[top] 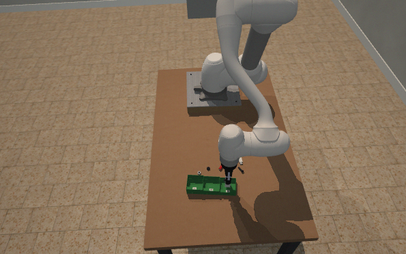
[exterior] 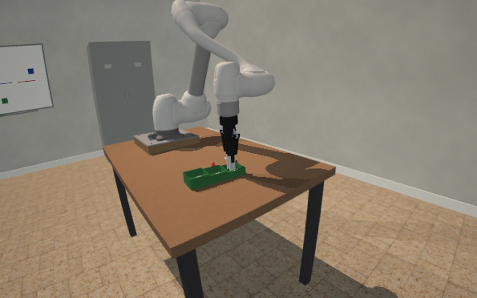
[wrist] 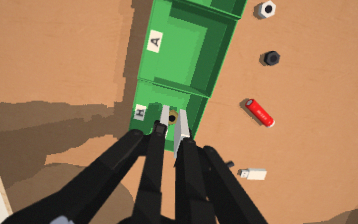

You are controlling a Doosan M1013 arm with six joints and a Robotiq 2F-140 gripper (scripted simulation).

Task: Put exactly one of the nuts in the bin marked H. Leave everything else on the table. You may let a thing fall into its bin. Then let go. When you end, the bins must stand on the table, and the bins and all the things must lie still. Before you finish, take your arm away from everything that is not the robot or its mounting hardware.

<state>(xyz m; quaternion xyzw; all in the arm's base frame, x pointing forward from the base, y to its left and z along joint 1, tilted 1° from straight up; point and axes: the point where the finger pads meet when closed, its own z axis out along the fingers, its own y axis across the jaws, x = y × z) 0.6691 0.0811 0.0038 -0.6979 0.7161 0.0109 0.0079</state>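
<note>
My gripper is now 3 cm above the brass-coloured nut. The rest, counted from my hand: red cylinder 12 cm behind, 5 cm below, 3 cm to the right; black bolt 10 cm behind, 8 cm to the left, 5 cm below; green bin strip 8 cm to the right, 3 cm below, 1 cm ahead.
</note>
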